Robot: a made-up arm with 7 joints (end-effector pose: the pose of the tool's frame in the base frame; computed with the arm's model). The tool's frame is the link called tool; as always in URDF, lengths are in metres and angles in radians.
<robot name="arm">
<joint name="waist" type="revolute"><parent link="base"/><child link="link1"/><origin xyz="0 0 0" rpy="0 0 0"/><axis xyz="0.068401 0.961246 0.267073"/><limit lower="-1.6" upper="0.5" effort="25" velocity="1"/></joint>
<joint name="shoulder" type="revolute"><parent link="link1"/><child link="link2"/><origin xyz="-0.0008 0.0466 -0.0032" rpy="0 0 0"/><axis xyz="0.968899 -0.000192 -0.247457"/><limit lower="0" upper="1.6" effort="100" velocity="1.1"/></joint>
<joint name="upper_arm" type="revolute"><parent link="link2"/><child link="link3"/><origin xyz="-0.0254 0.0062 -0.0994" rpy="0 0 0"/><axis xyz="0.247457 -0.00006 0.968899"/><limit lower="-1.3" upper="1.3" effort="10" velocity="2.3"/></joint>
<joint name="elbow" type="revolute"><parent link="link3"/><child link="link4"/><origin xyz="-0.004 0 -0.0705" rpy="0 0 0"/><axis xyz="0.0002 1 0.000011"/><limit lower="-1.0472" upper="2.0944" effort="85" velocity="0.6"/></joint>
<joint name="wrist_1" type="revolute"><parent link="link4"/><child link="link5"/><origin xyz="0.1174 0.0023 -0.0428" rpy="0 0 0"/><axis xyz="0.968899 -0.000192 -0.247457"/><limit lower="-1.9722" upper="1.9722" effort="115" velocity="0.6"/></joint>
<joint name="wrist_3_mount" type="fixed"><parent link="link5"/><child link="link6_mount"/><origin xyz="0.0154 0 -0.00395" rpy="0 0 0"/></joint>
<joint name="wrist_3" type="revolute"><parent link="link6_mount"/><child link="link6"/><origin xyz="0.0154 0 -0.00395" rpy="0 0 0"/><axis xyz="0.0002 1 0.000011"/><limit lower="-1.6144" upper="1.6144" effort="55" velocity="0.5"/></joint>
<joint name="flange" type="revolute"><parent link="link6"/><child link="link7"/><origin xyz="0.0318 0 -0.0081" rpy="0 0 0"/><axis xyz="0.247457 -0.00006 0.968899"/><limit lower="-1.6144" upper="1.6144" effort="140" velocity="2.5"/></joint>
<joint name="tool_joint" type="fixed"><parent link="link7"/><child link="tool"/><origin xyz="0 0 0" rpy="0 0.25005 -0.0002"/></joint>
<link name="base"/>
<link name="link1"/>
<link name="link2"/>
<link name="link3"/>
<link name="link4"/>
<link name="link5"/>
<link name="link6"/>
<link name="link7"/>
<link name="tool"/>
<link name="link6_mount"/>
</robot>
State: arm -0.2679 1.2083 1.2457 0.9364 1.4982 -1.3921 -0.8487
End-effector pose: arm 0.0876 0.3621 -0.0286 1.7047 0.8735 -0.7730
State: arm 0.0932 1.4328 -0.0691 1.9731 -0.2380 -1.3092 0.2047
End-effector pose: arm -0.0507 0.3755 -0.0150 1.5984 0.5495 0.5512
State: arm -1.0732 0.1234 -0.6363 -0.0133 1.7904 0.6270 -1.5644
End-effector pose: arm 0.2399 -0.0912 -0.0181 1.8027 0.5077 -0.4618
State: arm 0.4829 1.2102 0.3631 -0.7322 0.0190 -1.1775 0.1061
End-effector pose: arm 0.0954 0.1233 -0.0476 0.7170 -1.1881 -1.0284
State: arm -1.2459 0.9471 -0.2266 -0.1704 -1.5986 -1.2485 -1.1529
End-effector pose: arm 0.2253 0.0988 0.1097 0.1075 -2.2288 -1.1200
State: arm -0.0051 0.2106 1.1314 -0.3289 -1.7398 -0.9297 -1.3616
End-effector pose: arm 0.0296 0.2557 -0.1029 0.4387 -1.7333 0.1263
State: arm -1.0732 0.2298 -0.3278 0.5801 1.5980 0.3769 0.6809
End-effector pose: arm 0.3267 -0.0020 -0.0869 1.8149 -0.9293 0.6742
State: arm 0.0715 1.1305 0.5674 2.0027 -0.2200 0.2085 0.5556
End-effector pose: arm -0.1292 0.3320 -0.1470 0.6258 1.7388 1.9780
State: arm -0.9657 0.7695 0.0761 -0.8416 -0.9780 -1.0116 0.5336
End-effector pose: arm 0.1212 0.0722 0.0807 -1.0917 -1.8799 -0.5965
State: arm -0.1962 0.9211 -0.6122 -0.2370 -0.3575 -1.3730 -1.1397
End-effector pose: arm 0.1408 0.0830 -0.1460 0.5645 -1.0924 -1.8783
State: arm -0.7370 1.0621 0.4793 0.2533 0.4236 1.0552 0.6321
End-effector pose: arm 0.2071 0.2785 0.0339 0.8612 0.2689 1.8078
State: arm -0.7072 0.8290 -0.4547 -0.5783 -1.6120 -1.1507 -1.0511
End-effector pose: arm 0.1976 0.0526 -0.0146 -0.5928 -1.6862 -1.3122
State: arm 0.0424 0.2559 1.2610 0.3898 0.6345 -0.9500 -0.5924
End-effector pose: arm 0.0093 0.2726 -0.1930 1.0184 0.3180 0.1171
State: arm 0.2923 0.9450 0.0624 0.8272 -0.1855 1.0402 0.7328
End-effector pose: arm -0.0312 0.3216 -0.2023 1.4326 1.9401 1.2393
